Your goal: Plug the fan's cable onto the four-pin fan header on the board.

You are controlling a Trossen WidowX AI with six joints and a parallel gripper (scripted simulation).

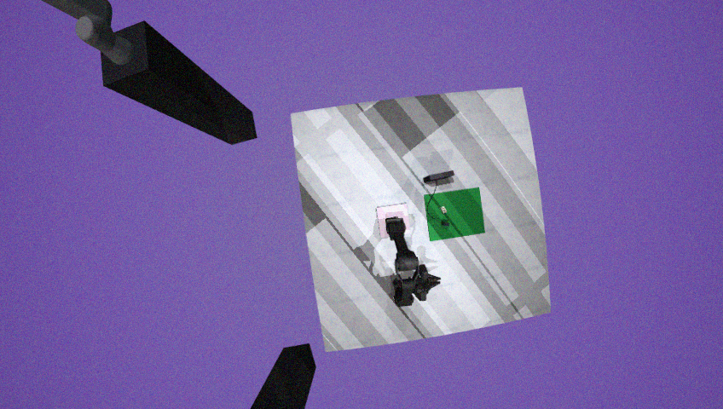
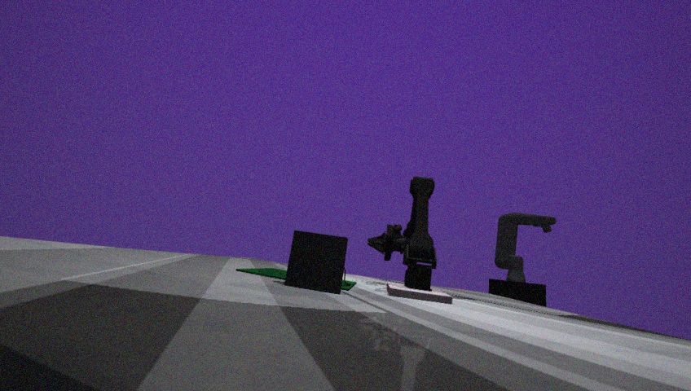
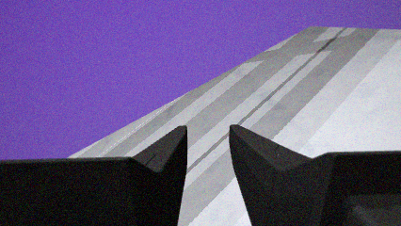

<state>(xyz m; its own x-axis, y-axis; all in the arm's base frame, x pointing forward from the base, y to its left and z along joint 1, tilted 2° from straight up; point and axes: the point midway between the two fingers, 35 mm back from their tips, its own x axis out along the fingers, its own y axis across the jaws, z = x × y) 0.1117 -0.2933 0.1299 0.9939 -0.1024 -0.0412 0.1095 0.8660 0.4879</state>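
Right now my gripper tip is 120 mm short of the black fan plug, 230 mm to the right of it and 140 mm above it. Round my gripper tip: four-pin fan header 130 mm ahead, 300 mm to the left, 160 mm below; then green board 190 mm ahead, 270 mm to the left, 170 mm below; then black fan 120 mm ahead, 470 mm to the left, 100 mm below.
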